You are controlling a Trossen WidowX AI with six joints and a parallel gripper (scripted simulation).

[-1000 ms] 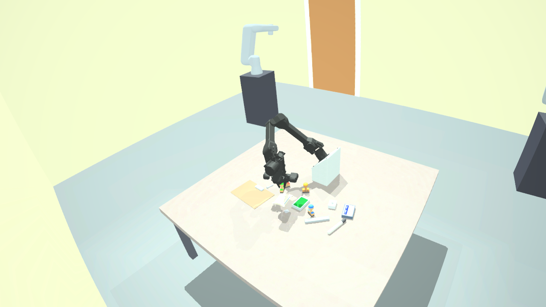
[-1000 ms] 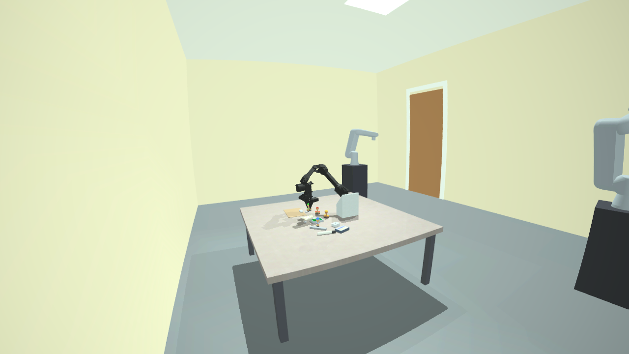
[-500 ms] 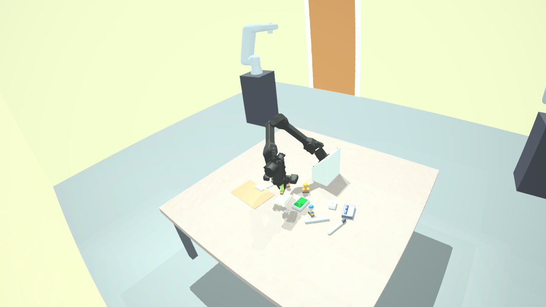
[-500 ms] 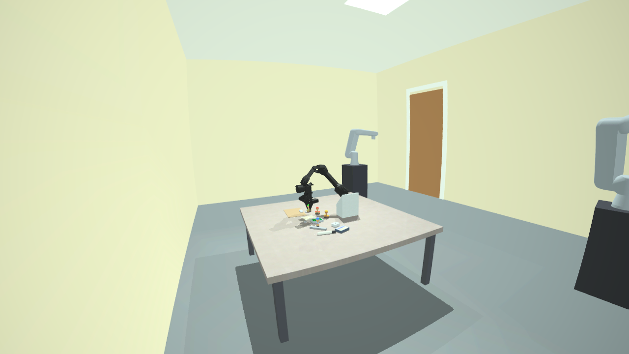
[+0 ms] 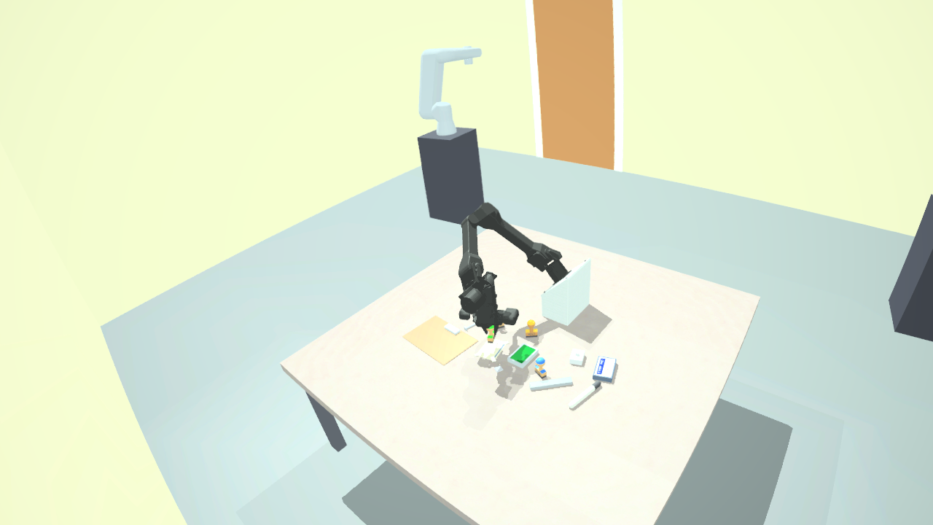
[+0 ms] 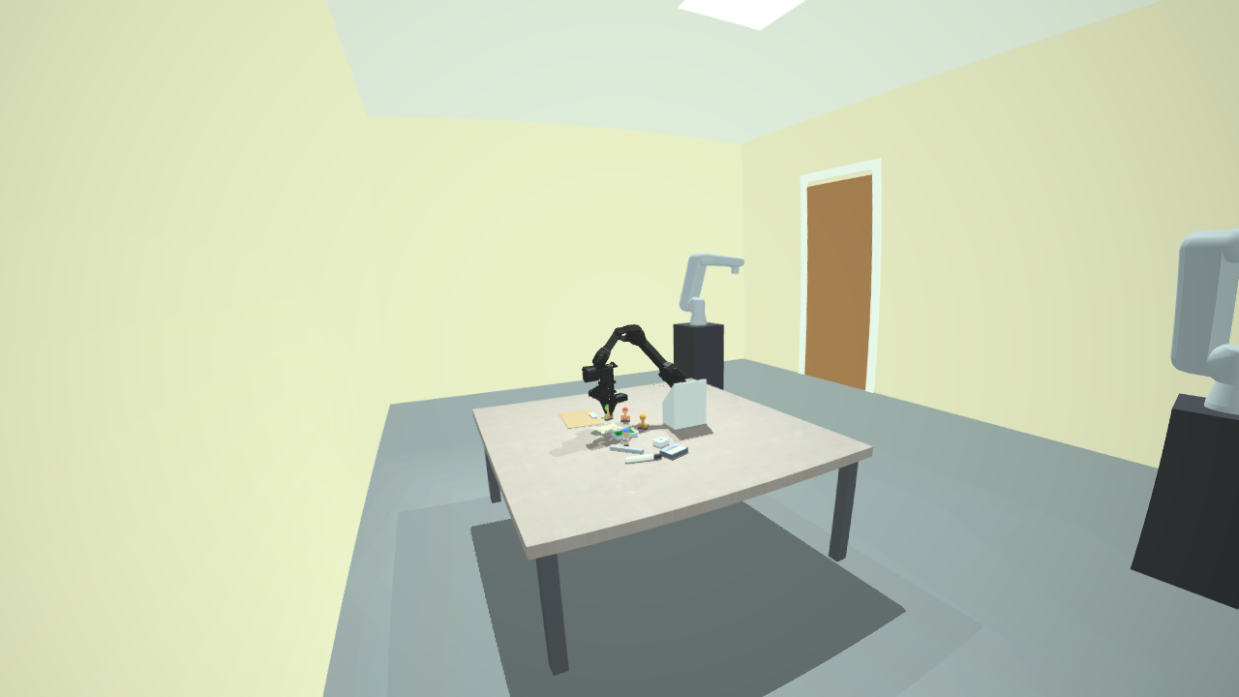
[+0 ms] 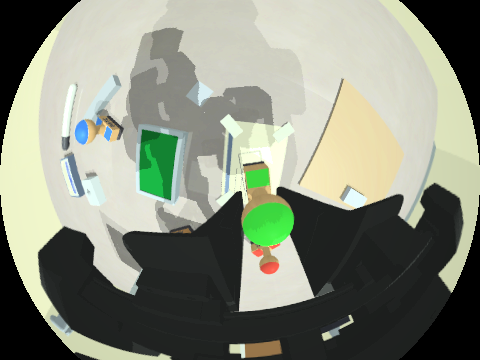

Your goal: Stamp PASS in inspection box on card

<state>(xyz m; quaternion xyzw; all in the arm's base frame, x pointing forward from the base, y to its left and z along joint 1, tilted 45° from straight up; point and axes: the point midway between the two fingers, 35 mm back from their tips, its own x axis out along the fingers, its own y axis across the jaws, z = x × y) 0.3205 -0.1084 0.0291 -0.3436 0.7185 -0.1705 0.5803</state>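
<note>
Right now the pale card is 70 mm below my gripper tip. Also, from my gripper tip: green-knobbed stamp: right at my gripper tip; red-knobbed stamp: 110 mm behind, 50 mm to the right, 40 mm below; green ink pad: 10 mm behind, 110 mm to the left, 60 mm below.
</note>
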